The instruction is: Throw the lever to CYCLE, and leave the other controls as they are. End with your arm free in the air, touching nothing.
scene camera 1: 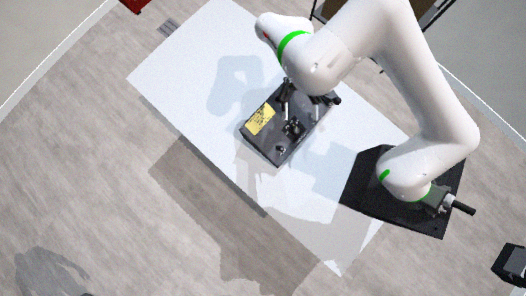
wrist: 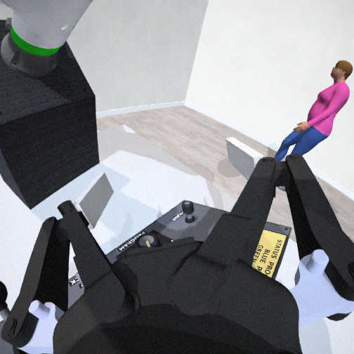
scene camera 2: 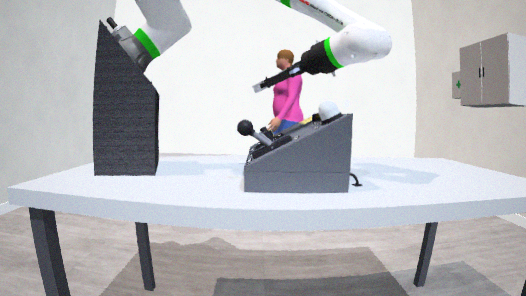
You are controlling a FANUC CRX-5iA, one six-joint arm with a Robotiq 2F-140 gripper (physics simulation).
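Frame: origin at the arm's base, x back, y up, z left, level; millimetres.
Where they show: gripper, between the fingertips: (scene camera 1: 300,120); arm's base, origin of its link: (scene camera 2: 129,58).
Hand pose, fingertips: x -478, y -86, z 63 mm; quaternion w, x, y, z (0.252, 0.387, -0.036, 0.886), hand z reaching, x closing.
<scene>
Things, the pixels of their top centre, and the offset from my fingertips. "spot": a spot on its surface instead. Level surfaces: height alone.
- program dial, centre of its top: (scene camera 2: 267,129) (scene camera 1: 296,128) dz -8, dx +0, dy -156 mm
- small black switch, centre of its top: (scene camera 1: 279,146) dz +112, dx +2, dy -150 mm
- white dome, a spot on its surface: (scene camera 2: 328,111) spot: dz -279, dx -144, dy -99 mm
- white table, height of its surface: dy -291 mm
- yellow label, a spot on its surface: (scene camera 1: 260,119) spot: dz +83, dx -148, dy -120 mm
The grey sloped control box (scene camera 1: 267,155) (scene camera 2: 300,175) (wrist: 212,217) stands on the table. Its lever has a black ball knob (scene camera 1: 336,101) (scene camera 2: 245,127) (wrist: 2,294) and leans towards the pedestal side in scene camera 2; the wrist view cuts it off at the left edge. The CYCLE marking cannot be read. The box also carries a program dial (scene camera 1: 294,129) (wrist: 148,240), a small black switch (scene camera 1: 281,149) (wrist: 188,211) and a white dome (scene camera 2: 328,111). My gripper (scene camera 1: 301,112) (scene camera 2: 258,88) (wrist: 166,166) is open and empty, in the air above the box, apart from the lever.
The black pedestal (scene camera 1: 360,175) (scene camera 2: 125,125) (wrist: 50,135) carries the arm's base at one end of the white table (scene camera 1: 175,75) (scene camera 2: 200,205). A yellow label (scene camera 1: 260,119) (wrist: 269,252) lies on the box. A person in pink (scene camera 2: 289,95) (wrist: 330,105) stands beyond the table.
</scene>
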